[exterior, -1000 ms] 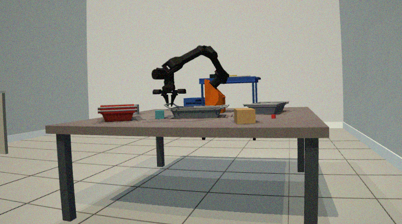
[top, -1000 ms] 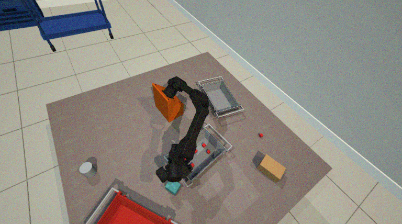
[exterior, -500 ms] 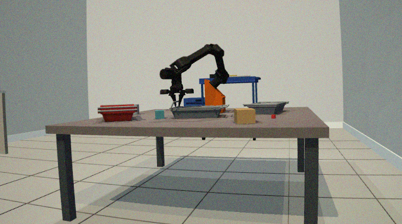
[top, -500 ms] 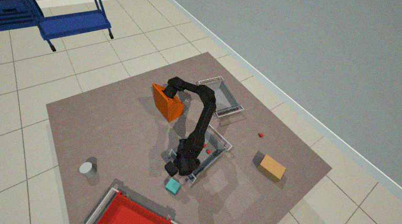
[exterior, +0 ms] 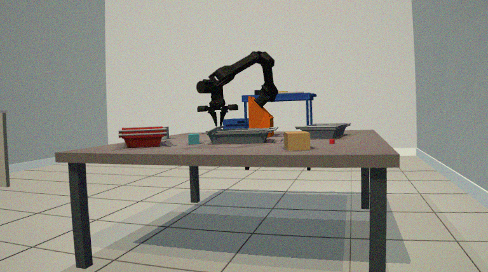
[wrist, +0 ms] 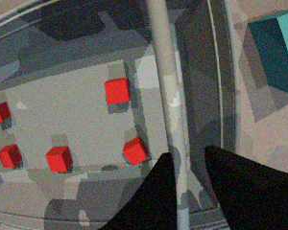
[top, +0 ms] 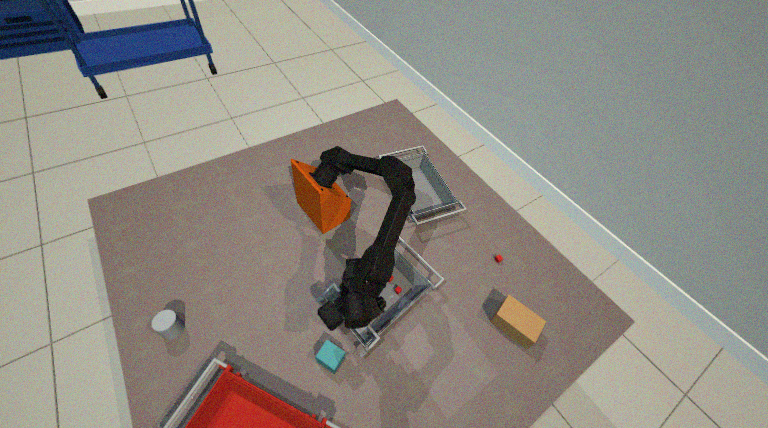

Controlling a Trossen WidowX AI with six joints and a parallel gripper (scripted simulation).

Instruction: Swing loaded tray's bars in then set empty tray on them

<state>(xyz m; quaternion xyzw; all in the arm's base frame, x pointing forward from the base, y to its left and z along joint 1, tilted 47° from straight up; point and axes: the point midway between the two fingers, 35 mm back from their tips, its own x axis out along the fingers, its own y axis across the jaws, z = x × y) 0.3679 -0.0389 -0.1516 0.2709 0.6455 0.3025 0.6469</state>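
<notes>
Now: the tray 250 mm behind my gripper tip, 500 mm to the left of it and 30 mm below it. Also, from my gripper tip: teal cube 50 mm ahead, 110 mm to the right, 50 mm below; tan box 310 mm ahead, 380 mm to the left, 50 mm below; grey cylinder 280 mm behind, 400 mm to the right, 40 mm below.
</notes>
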